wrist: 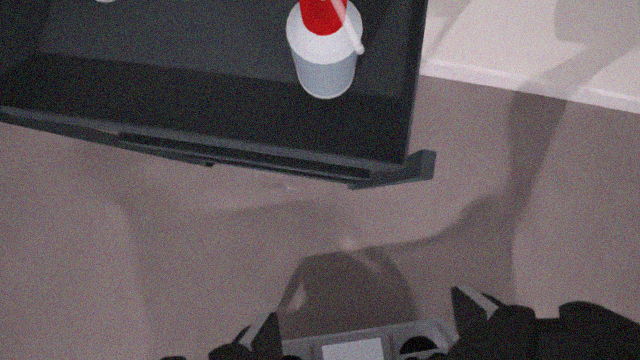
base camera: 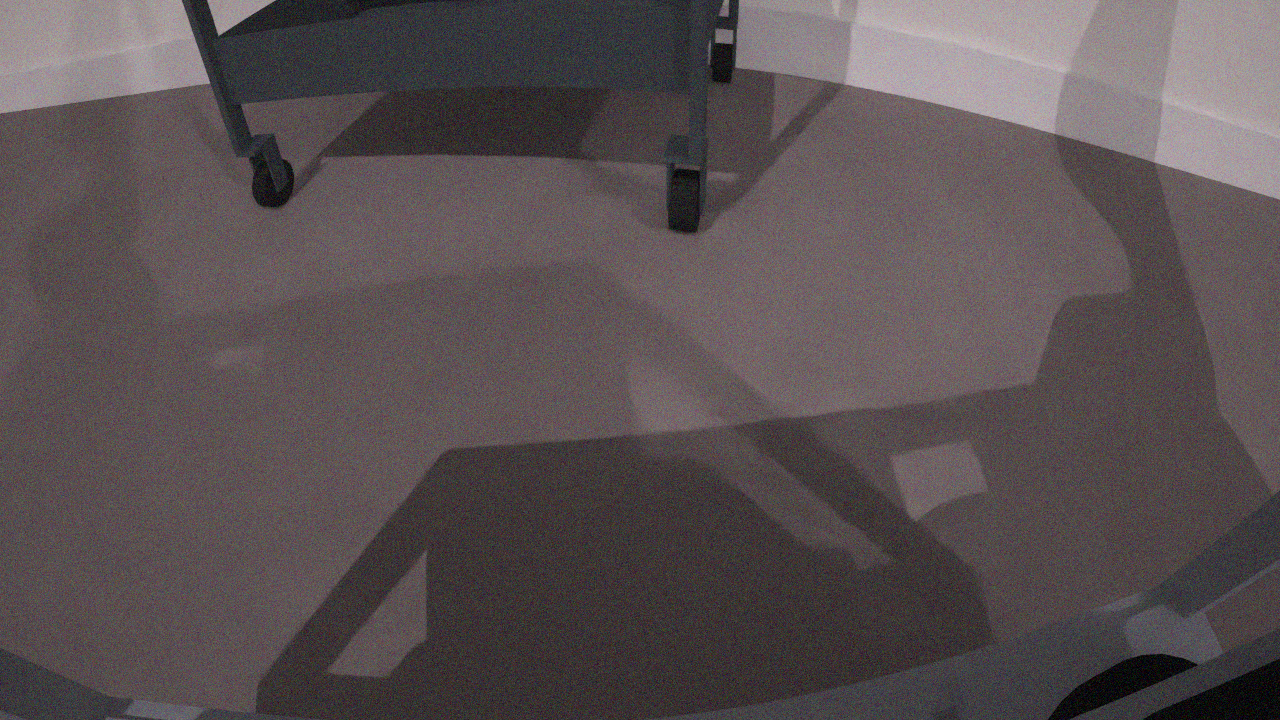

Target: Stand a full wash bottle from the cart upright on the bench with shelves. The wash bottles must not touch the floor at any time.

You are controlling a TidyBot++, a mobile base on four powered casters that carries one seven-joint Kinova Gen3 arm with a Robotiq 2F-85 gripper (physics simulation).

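Observation:
A wash bottle (wrist: 327,77) with a red cap and a white spout stands upright in the top tray of the dark grey cart (base camera: 456,53) (wrist: 200,85), near its right end. Its lower body is blue-grey below a pale shoulder; the top of the cap is cut off by the wrist view's upper edge. My gripper (wrist: 365,321) is open, with nothing between its fingers. In the wrist view it is low in the picture, apart from the bottle and the cart's near edge. The bench with shelves does not show in either view.
A pale edge of another object (wrist: 105,0) shows at the top left of the wrist view, over the tray. The cart's caster wheels (base camera: 273,181) (base camera: 684,198) stand on the floor. White walls (base camera: 966,35) are behind. Part of my grey base frame (base camera: 895,689) shows low down.

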